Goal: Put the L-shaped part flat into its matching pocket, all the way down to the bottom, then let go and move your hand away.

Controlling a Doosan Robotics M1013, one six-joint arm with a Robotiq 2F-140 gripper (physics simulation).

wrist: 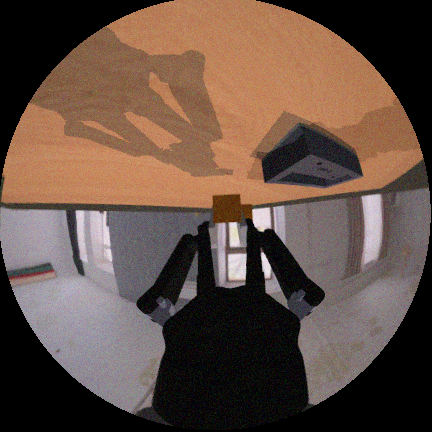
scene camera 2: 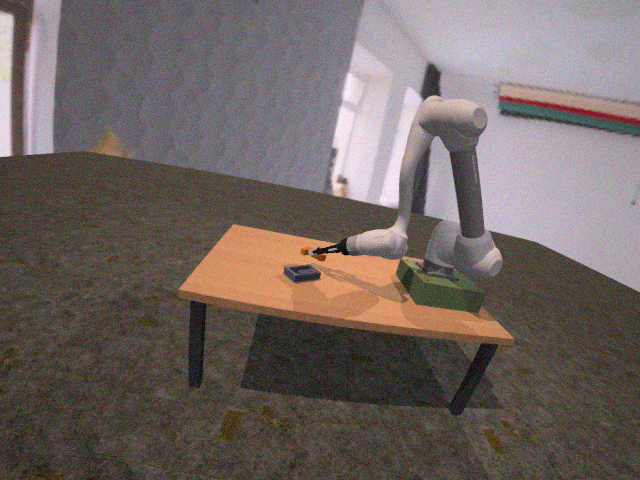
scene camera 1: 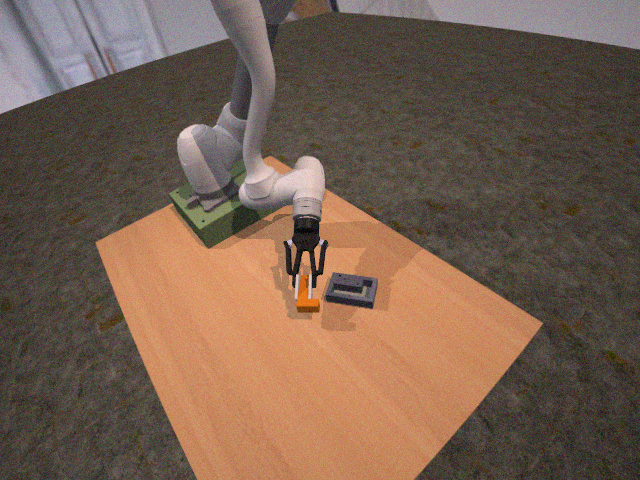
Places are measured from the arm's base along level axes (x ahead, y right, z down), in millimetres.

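Pixels of known places: gripper, between the fingertips: [scene camera 2: 311, 252] [scene camera 1: 303, 300]; arm's base, origin of its link: [scene camera 2: 436, 272] [scene camera 1: 217, 193].
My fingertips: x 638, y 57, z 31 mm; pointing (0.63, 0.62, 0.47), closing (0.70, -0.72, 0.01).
Ahead of a thing's pixels: the offset from my fingertips to its top centre. "pt": to the spot under its first point. Level surfaces: height alone.
The orange L-shaped part {dx -7, dy -28, dz -15 mm} [scene camera 1: 308, 305] [scene camera 2: 305, 251] [wrist: 226, 209] is held in the air above the table, its long arm between the finger pads and its short foot beyond the fingertips, pointing right in the first scene view. My gripper [scene camera 1: 303, 292] [scene camera 2: 312, 252] [wrist: 226, 213] is shut on it. The dark grey block {dx +36, dy -148, dz +35 mm} [scene camera 1: 349, 301] [scene camera 2: 303, 277] [wrist: 287, 157] with the L-shaped pocket {pt dx +34, dy -143, dz +67 mm} [scene camera 1: 350, 293] lies on the table, to the right of the gripper in the first scene view and lower than the part. The part is apart from the block. The pads hide some of its long arm.
The wooden table {dz +72 mm} [scene camera 1: 268, 387] [scene camera 2: 237, 279] carries the block and the arm's green base [scene camera 1: 209, 232] [scene camera 2: 444, 297]. The base stands at the far end in the first scene view. Shadows of the arm and gripper fall on the table near the block.
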